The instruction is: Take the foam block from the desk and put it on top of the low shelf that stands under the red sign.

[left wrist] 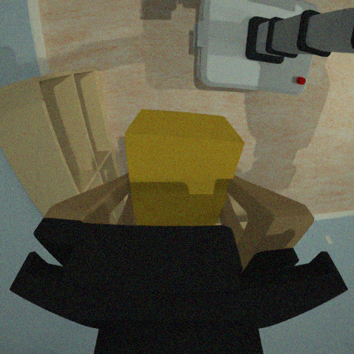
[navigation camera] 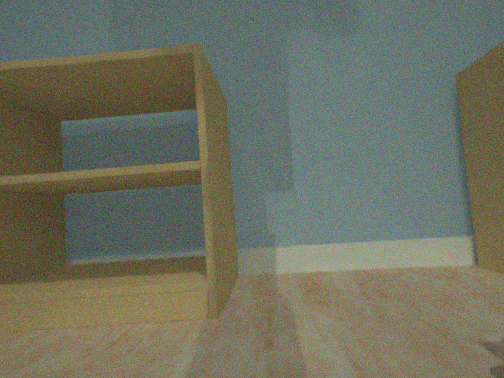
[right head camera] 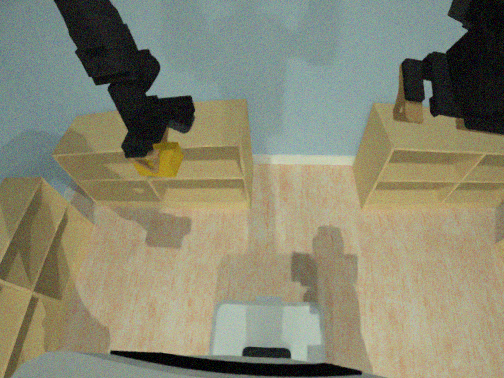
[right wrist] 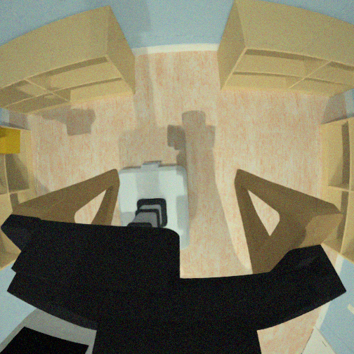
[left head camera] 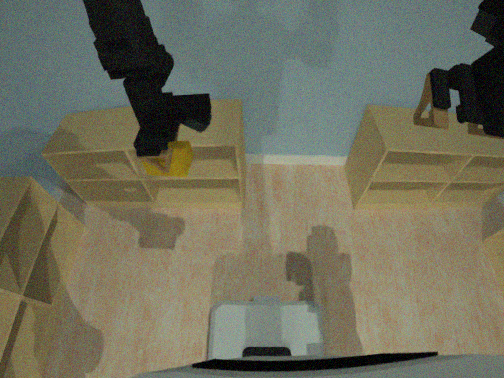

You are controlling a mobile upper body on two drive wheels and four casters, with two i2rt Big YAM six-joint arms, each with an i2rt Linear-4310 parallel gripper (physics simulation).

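Frame: origin at the left arm's base, x left, y back, z up, level; metres.
Seen in the pictures: left gripper, fingertip midpoint: (right head camera: 159,161) (left head camera: 169,160); right gripper, fingertip midpoint: (right head camera: 426,120) (left head camera: 442,124).
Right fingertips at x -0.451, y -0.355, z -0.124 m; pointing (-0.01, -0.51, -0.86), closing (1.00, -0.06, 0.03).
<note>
Pixels of each thing's top centre, then the offset from my right fingertips to it. "pt": a spot on its surface instead. Level surfaces: height alone.
- yellow foam block, middle of its top: (left head camera: 165,151) (right head camera: 154,152) dx +0.455, dy -0.095, dz -0.164 m
- second low shelf, surface spot: (right head camera: 370,150) (left head camera: 363,151) pt dx -0.381, dy -0.810, dz -0.912 m
- wooden shelf, its level: dz -1.206 m
- white baseboard, surface spot: (navigation camera: 375,255) pt dx -0.092, dy -1.008, dz -1.242 m
The yellow foam block (left head camera: 180,158) (right head camera: 168,160) (left wrist: 182,155) (right wrist: 10,140) is held in the air by my left gripper (left wrist: 177,174), which is shut on it. In the head views the block shows in front of the upper front edge of a low wooden shelf (left head camera: 225,120) (right head camera: 227,120) (navigation camera: 217,190). My right gripper (right wrist: 176,175) is open, with empty space between its fingers. In the head views it hangs over a second low shelf (left head camera: 362,150) (right head camera: 370,150) at the right. The red sign and the desk do not show in these views, so I cannot tell which shelf stands under the sign.
Another wooden shelf (left head camera: 67,227) (right head camera: 75,227) stands at the left, at an angle to the one beside it. A blue wall (left head camera: 305,100) (navigation camera: 375,150) with a white baseboard (left head camera: 300,160) (navigation camera: 375,255) runs behind the shelves. A gap separates the two shelves at the wall.
</note>
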